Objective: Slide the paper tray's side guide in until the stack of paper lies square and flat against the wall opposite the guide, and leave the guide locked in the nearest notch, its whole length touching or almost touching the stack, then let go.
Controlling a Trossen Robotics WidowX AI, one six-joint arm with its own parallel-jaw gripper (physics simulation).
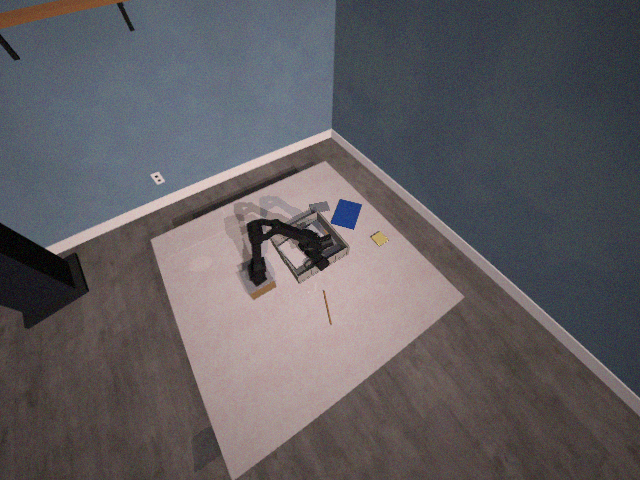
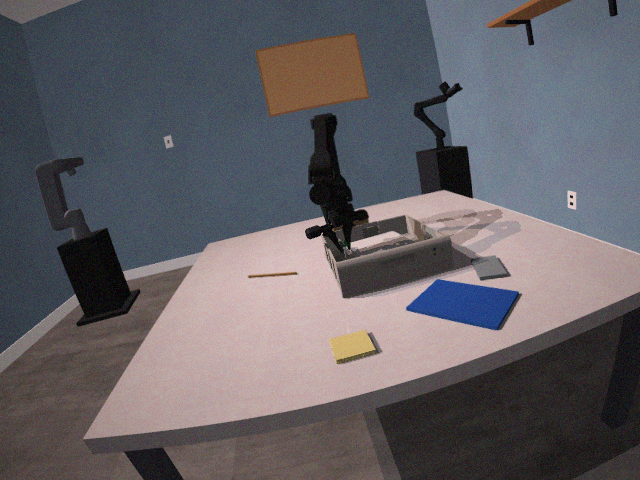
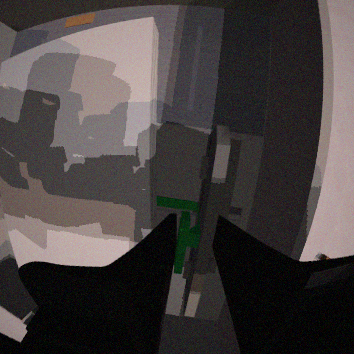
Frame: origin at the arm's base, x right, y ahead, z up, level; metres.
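Seen in the pictures: gripper, fingertip midpoint: (image 1: 315, 259) (image 3: 192, 219); arm's base at its link origin: (image 1: 258, 278).
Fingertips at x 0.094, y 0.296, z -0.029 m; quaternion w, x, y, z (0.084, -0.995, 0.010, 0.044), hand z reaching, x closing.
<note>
Offsets run from my fingertips to a thing's top centre. "*": to the spot under its first point.
The grey paper tray @[dy +0.040, dx -0.094, dz +0.041 m] (image 1: 341, 250) (image 2: 394, 272) stands on the table, with a white paper stack @[dy +0.021, dx -0.118, dz -0.014 m] (image 2: 381, 237) (image 3: 116, 53) inside it. The side guide @[* dy +0.036, dx -0.010, dz -0.035 m] (image 3: 180, 159) is a grey upright plate beside the stack's edge, and it carries a green latch tab @[* dy +0.003, dx -0.003, dz +0.028 m] (image 3: 186, 236) (image 2: 345, 248). My gripper (image 1: 322, 261) (image 2: 341, 239) (image 3: 192, 219) reaches down into the tray's near-left end, over the guide. Its fingers are drawn in narrow on either side of the green tab, and I see no grip on it. How the stack's far edge meets the wall is hidden.
A blue notebook @[dy +0.386, dx -0.136, dz -0.046 m] (image 1: 346, 213) (image 2: 463, 303) and a small grey pad @[dy +0.290, dx -0.291, dz -0.044 m] (image 1: 319, 207) (image 2: 490, 267) lie beside the tray. A yellow sticky pad @[dy +0.395, dx +0.132, dz -0.043 m] (image 1: 379, 238) (image 2: 352, 346) lies near the table's edge. A pencil @[dy -0.117, dx +0.226, dz -0.047 m] (image 1: 327, 307) (image 2: 272, 274) lies to the other side.
</note>
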